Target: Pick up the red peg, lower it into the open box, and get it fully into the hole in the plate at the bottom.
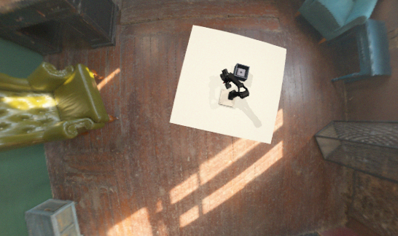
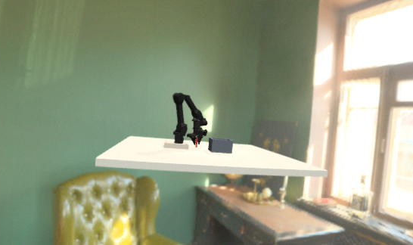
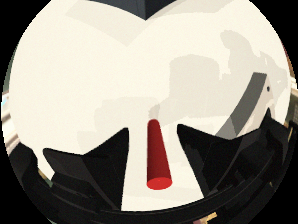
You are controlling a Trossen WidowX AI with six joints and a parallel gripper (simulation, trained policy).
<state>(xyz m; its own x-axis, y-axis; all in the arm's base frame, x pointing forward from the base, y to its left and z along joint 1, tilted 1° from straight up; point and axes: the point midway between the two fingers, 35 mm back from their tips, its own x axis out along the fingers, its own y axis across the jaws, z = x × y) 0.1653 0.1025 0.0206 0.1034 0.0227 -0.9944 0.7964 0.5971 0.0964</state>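
The grey box is 18 cm to the right of my gripper tip, 15 cm ahead of it and 1 cm above it. The rest, counted from my gripper tip: red peg (2 cm above).
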